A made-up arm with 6 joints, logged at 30 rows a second.
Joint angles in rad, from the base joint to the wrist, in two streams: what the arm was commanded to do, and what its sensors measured. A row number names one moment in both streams.
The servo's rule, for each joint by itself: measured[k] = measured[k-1] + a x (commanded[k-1-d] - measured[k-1]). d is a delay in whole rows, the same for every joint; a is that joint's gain. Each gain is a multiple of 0.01, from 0.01 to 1. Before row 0 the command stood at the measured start. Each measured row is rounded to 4 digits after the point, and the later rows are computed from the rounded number. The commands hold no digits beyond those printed.
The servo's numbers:
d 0
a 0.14 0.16 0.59 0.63 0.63 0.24
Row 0, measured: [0.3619 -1.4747 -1.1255 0.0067 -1.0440 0.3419]
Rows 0 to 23, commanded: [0.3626 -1.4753 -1.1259 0.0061 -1.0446 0.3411]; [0.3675 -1.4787 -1.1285 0.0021 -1.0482 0.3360]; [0.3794 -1.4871 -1.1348 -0.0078 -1.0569 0.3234]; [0.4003 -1.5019 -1.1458 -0.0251 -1.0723 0.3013]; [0.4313 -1.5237 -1.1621 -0.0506 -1.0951 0.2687]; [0.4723 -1.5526 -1.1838 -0.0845 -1.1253 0.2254]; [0.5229 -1.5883 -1.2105 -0.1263 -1.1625 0.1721]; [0.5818 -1.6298 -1.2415 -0.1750 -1.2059 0.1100]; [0.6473 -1.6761 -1.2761 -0.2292 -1.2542 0.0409]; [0.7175 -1.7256 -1.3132 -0.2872 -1.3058 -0.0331]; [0.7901 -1.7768 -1.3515 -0.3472 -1.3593 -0.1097]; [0.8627 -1.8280 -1.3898 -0.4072 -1.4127 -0.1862]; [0.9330 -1.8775 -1.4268 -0.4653 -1.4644 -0.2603]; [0.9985 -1.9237 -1.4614 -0.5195 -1.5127 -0.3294]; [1.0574 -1.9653 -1.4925 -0.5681 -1.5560 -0.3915]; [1.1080 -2.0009 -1.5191 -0.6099 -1.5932 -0.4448]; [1.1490 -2.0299 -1.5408 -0.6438 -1.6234 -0.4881]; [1.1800 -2.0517 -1.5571 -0.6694 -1.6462 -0.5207]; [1.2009 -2.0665 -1.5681 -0.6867 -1.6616 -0.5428]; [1.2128 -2.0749 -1.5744 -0.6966 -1.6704 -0.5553]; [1.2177 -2.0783 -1.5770 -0.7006 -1.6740 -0.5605]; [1.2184 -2.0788 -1.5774 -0.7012 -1.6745 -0.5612]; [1.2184 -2.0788 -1.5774 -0.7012 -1.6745 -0.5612]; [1.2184 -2.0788 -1.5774 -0.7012 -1.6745 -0.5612]
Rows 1 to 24, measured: [0.3620 -1.4748 -1.1257 0.0063 -1.0444 0.3417]; [0.3628 -1.4754 -1.1274 0.0037 -1.0468 0.3403]; [0.3651 -1.4773 -1.1318 -0.0035 -1.0532 0.3362]; [0.3700 -1.4812 -1.1401 -0.0171 -1.0652 0.3278]; [0.3786 -1.4880 -1.1531 -0.0382 -1.0840 0.3136]; [0.3917 -1.4983 -1.1712 -0.0674 -1.1100 0.2924]; [0.4101 -1.5127 -1.1944 -0.1045 -1.1431 0.2635]; [0.4341 -1.5314 -1.2222 -0.1489 -1.1827 0.2267]; [0.4639 -1.5546 -1.2540 -0.1995 -1.2277 0.1821]; [0.4994 -1.5820 -1.2889 -0.2548 -1.2769 0.1305]; [0.5401 -1.6132 -1.3258 -0.3130 -1.3288 0.0729]; [0.5853 -1.6476 -1.3636 -0.3723 -1.3817 0.0107]; [0.6340 -1.6844 -1.4009 -0.4309 -1.4338 -0.0543]; [0.6850 -1.7227 -1.4366 -0.4867 -1.4835 -0.1203]; [0.7371 -1.7615 -1.4696 -0.5380 -1.5292 -0.1854]; [0.7890 -1.7998 -1.4988 -0.5833 -1.5695 -0.2477]; [0.8394 -1.8366 -1.5236 -0.6214 -1.6035 -0.3054]; [0.8871 -1.8710 -1.5434 -0.6516 -1.6304 -0.3571]; [0.9310 -1.9023 -1.5580 -0.6737 -1.6501 -0.4017]; [0.9705 -1.9299 -1.5677 -0.6881 -1.6629 -0.4386]; [1.0051 -1.9536 -1.5732 -0.6960 -1.6699 -0.4679]; [1.0350 -1.9736 -1.5757 -0.6993 -1.6728 -0.4903]; [1.0607 -1.9904 -1.5767 -0.7005 -1.6739 -0.5073]; [1.0828 -2.0045 -1.5771 -0.7009 -1.6743 -0.5202]
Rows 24 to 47, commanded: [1.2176 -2.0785 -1.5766 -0.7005 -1.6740 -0.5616]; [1.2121 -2.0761 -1.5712 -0.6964 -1.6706 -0.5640]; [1.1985 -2.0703 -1.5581 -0.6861 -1.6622 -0.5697]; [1.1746 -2.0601 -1.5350 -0.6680 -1.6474 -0.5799]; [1.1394 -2.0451 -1.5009 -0.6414 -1.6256 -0.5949]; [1.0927 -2.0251 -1.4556 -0.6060 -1.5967 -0.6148]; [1.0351 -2.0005 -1.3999 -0.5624 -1.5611 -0.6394]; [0.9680 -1.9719 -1.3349 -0.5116 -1.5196 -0.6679]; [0.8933 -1.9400 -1.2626 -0.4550 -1.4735 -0.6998]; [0.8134 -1.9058 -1.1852 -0.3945 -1.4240 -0.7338]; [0.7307 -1.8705 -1.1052 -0.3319 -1.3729 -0.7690]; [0.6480 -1.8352 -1.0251 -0.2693 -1.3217 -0.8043]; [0.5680 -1.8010 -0.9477 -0.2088 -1.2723 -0.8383]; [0.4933 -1.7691 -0.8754 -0.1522 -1.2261 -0.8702]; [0.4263 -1.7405 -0.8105 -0.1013 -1.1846 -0.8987]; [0.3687 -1.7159 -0.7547 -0.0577 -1.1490 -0.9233]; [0.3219 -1.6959 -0.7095 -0.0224 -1.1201 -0.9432]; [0.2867 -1.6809 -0.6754 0.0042 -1.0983 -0.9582]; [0.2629 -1.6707 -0.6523 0.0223 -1.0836 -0.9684]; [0.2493 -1.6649 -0.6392 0.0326 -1.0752 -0.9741]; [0.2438 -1.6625 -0.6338 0.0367 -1.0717 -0.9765]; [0.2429 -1.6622 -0.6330 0.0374 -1.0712 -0.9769]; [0.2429 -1.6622 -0.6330 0.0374 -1.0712 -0.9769]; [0.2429 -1.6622 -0.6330 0.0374 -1.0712 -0.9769]
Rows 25 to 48, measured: [1.1017 -2.0163 -1.5768 -0.7006 -1.6741 -0.5301]; [1.1172 -2.0259 -1.5735 -0.6980 -1.6719 -0.5382]; [1.1286 -2.0330 -1.5644 -0.6905 -1.6658 -0.5458]; [1.1350 -2.0373 -1.5471 -0.6763 -1.6542 -0.5540]; [1.1356 -2.0385 -1.5198 -0.6543 -1.6362 -0.5638]; [1.1296 -2.0364 -1.4819 -0.6239 -1.6113 -0.5760]; [1.1164 -2.0307 -1.4335 -0.5852 -1.5797 -0.5912]; [1.0956 -2.0213 -1.3753 -0.5388 -1.5418 -0.6096]; [1.0673 -2.0083 -1.3088 -0.4860 -1.4988 -0.6312]; [1.0318 -1.9919 -1.2359 -0.4284 -1.4517 -0.6558]; [0.9896 -1.9725 -1.1588 -0.3676 -1.4021 -0.6830]; [0.9418 -1.9505 -1.0799 -0.3057 -1.3514 -0.7121]; [0.8895 -1.9266 -1.0019 -0.2447 -1.3016 -0.7424]; [0.8340 -1.9014 -0.9273 -0.1864 -1.2540 -0.7731]; [0.7769 -1.8757 -0.8584 -0.1328 -1.2103 -0.8032]; [0.7198 -1.8501 -0.7972 -0.0855 -1.1717 -0.8320]; [0.6641 -1.8254 -0.7455 -0.0457 -1.1392 -0.8587]; [0.6113 -1.8023 -0.7041 -0.0143 -1.1134 -0.8826]; [0.5625 -1.7812 -0.6735 0.0088 -1.0946 -0.9032]; [0.5187 -1.7626 -0.6533 0.0238 -1.0824 -0.9202]; [0.4802 -1.7466 -0.6418 0.0319 -1.0757 -0.9337]; [0.4470 -1.7331 -0.6366 0.0354 -1.0729 -0.9441]; [0.4184 -1.7218 -0.6345 0.0367 -1.0718 -0.9520]; [0.3938 -1.7123 -0.6336 0.0371 -1.0714 -0.9580]
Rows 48 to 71, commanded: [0.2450 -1.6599 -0.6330 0.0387 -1.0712 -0.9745]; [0.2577 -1.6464 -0.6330 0.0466 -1.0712 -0.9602]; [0.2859 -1.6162 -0.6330 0.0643 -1.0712 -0.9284]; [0.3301 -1.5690 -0.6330 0.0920 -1.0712 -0.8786]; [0.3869 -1.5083 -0.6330 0.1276 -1.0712 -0.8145]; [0.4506 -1.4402 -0.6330 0.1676 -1.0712 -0.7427]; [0.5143 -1.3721 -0.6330 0.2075 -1.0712 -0.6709]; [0.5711 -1.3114 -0.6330 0.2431 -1.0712 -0.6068]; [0.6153 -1.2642 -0.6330 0.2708 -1.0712 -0.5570]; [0.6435 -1.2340 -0.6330 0.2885 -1.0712 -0.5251]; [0.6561 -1.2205 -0.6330 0.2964 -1.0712 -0.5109]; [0.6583 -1.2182 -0.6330 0.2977 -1.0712 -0.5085]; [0.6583 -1.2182 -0.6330 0.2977 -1.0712 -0.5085]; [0.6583 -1.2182 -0.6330 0.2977 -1.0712 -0.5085]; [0.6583 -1.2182 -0.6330 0.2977 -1.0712 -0.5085]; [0.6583 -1.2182 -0.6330 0.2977 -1.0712 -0.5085]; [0.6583 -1.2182 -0.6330 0.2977 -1.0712 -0.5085]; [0.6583 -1.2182 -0.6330 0.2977 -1.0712 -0.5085]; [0.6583 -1.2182 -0.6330 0.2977 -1.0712 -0.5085]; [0.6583 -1.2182 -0.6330 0.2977 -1.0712 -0.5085]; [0.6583 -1.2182 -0.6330 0.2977 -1.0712 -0.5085]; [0.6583 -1.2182 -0.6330 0.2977 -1.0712 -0.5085]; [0.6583 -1.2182 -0.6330 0.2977 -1.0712 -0.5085]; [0.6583 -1.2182 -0.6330 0.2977 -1.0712 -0.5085]
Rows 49 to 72, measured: [0.3730 -1.7039 -0.6332 0.0381 -1.0713 -0.9620]; [0.3569 -1.6947 -0.6331 0.0435 -1.0712 -0.9616]; [0.3470 -1.6821 -0.6330 0.0566 -1.0712 -0.9536]; [0.3446 -1.6640 -0.6330 0.0789 -1.0712 -0.9356]; [0.3505 -1.6391 -0.6330 0.1096 -1.0712 -0.9065]; [0.3645 -1.6073 -0.6330 0.1461 -1.0712 -0.8672]; [0.3855 -1.5697 -0.6330 0.1848 -1.0712 -0.8201]; [0.4115 -1.5284 -0.6330 0.2215 -1.0712 -0.7689]; [0.4400 -1.4861 -0.6330 0.2526 -1.0712 -0.7180]; [0.4685 -1.4458 -0.6330 0.2752 -1.0712 -0.6717]; [0.4948 -1.4098 -0.6330 0.2886 -1.0712 -0.6331]; [0.5177 -1.3791 -0.6330 0.2943 -1.0712 -0.6032]; [0.5374 -1.3534 -0.6330 0.2964 -1.0712 -0.5805]; [0.5543 -1.3318 -0.6330 0.2972 -1.0712 -0.5632]; [0.5689 -1.3136 -0.6330 0.2975 -1.0712 -0.5501]; [0.5814 -1.2983 -0.6330 0.2976 -1.0712 -0.5401]; [0.5922 -1.2855 -0.6330 0.2977 -1.0712 -0.5325]; [0.6015 -1.2747 -0.6330 0.2977 -1.0712 -0.5267]; [0.6095 -1.2657 -0.6330 0.2977 -1.0712 -0.5223]; [0.6163 -1.2581 -0.6330 0.2977 -1.0712 -0.5190]; [0.6222 -1.2517 -0.6330 0.2977 -1.0712 -0.5165]; [0.6273 -1.2463 -0.6330 0.2977 -1.0712 -0.5146]; [0.6316 -1.2418 -0.6330 0.2977 -1.0712 -0.5131]; [0.6353 -1.2380 -0.6330 0.2977 -1.0712 -0.5120]
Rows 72 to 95, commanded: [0.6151 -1.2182 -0.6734 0.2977 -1.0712 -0.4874]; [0.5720 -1.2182 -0.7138 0.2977 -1.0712 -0.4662]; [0.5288 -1.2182 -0.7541 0.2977 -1.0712 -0.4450]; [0.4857 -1.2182 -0.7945 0.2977 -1.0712 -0.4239]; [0.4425 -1.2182 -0.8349 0.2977 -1.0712 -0.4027]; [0.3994 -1.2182 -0.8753 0.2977 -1.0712 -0.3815]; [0.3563 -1.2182 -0.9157 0.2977 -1.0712 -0.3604]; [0.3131 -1.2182 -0.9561 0.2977 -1.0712 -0.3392]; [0.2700 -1.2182 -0.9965 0.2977 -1.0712 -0.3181]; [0.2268 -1.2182 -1.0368 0.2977 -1.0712 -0.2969]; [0.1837 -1.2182 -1.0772 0.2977 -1.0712 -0.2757]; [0.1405 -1.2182 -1.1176 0.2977 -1.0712 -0.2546]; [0.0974 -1.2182 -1.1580 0.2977 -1.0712 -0.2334]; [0.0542 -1.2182 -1.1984 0.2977 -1.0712 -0.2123]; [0.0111 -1.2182 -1.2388 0.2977 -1.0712 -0.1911]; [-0.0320 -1.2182 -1.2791 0.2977 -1.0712 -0.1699]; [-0.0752 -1.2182 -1.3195 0.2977 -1.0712 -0.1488]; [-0.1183 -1.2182 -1.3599 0.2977 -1.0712 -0.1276]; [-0.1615 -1.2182 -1.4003 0.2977 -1.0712 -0.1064]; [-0.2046 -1.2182 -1.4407 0.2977 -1.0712 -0.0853]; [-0.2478 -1.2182 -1.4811 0.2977 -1.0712 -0.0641]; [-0.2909 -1.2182 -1.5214 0.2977 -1.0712 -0.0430]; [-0.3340 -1.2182 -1.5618 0.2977 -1.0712 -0.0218]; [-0.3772 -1.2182 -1.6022 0.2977 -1.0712 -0.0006]
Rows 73 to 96, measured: [0.6325 -1.2348 -0.6568 0.2977 -1.0712 -0.5061]; [0.6240 -1.2321 -0.6904 0.2977 -1.0712 -0.4965]; [0.6107 -1.2299 -0.7280 0.2977 -1.0712 -0.4841]; [0.5932 -1.2280 -0.7672 0.2977 -1.0712 -0.4697]; [0.5721 -1.2264 -0.8071 0.2977 -1.0712 -0.4536]; [0.5479 -1.2251 -0.8473 0.2977 -1.0712 -0.4363]; [0.5211 -1.2240 -0.8877 0.2977 -1.0712 -0.4181]; [0.4920 -1.2231 -0.9281 0.2977 -1.0712 -0.3992]; [0.4609 -1.2223 -0.9685 0.2977 -1.0712 -0.3797]; [0.4281 -1.2216 -1.0088 0.2977 -1.0712 -0.3598]; [0.3939 -1.2211 -1.0492 0.2977 -1.0712 -0.3396]; [0.3584 -1.2206 -1.0896 0.2977 -1.0712 -0.3192]; [0.3219 -1.2202 -1.1300 0.2977 -1.0712 -0.2986]; [0.2844 -1.2199 -1.1704 0.2977 -1.0712 -0.2779]; [0.2461 -1.2196 -1.2108 0.2977 -1.0712 -0.2571]; [0.2072 -1.2194 -1.2511 0.2977 -1.0712 -0.2362]; [0.1677 -1.2192 -1.2915 0.2977 -1.0712 -0.2152]; [0.1277 -1.2190 -1.3319 0.2977 -1.0712 -0.1942]; [0.0872 -1.2189 -1.3723 0.2977 -1.0712 -0.1731]; [0.0463 -1.2188 -1.4127 0.2977 -1.0712 -0.1520]; [0.0051 -1.2187 -1.4531 0.2977 -1.0712 -0.1309]; [-0.0363 -1.2186 -1.4934 0.2977 -1.0712 -0.1098]; [-0.0780 -1.2185 -1.5338 0.2977 -1.0712 -0.0887]; [-0.1199 -1.2185 -1.5742 0.2977 -1.0712 -0.0676]
